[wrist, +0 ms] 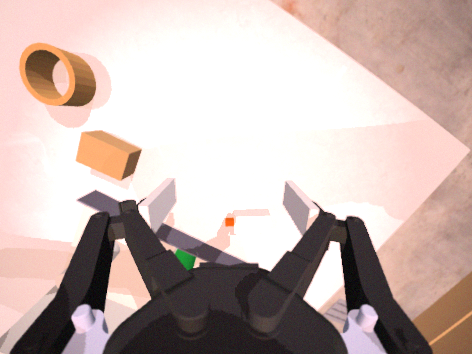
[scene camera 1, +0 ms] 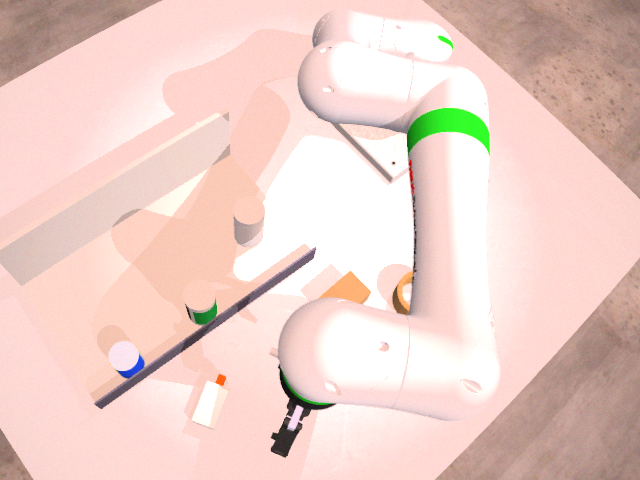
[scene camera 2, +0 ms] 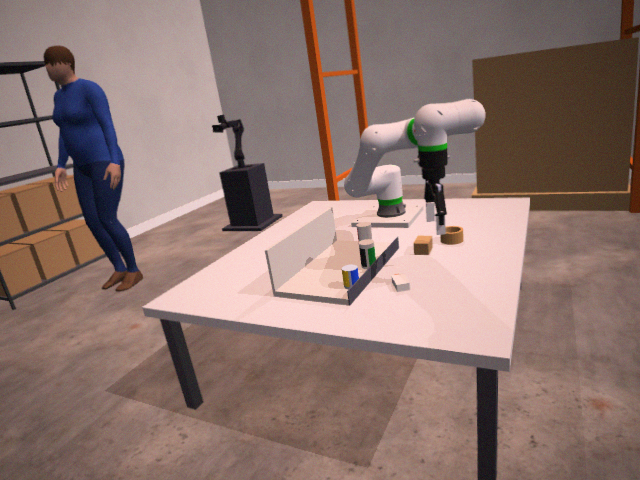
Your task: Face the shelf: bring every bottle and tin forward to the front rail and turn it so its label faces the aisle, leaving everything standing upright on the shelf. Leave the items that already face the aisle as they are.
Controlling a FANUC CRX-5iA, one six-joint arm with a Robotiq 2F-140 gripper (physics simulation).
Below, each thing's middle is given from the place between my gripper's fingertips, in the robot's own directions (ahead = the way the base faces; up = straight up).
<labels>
Right now my hand is 17 cm above the white bottle with orange cap (scene camera 1: 214,396), 11 cm to the left of it and 10 cm short of it. The rest, counted from my hand: tape roll (wrist: 38,60) 35 cm behind, 16 cm below, 1 cm to the left; dark front rail (scene camera 1: 276,279) 23 cm to the right, 16 cm below; tan cardboard box (scene camera 1: 349,287) 23 cm behind, 16 cm below, 9 cm to the right.
</labels>
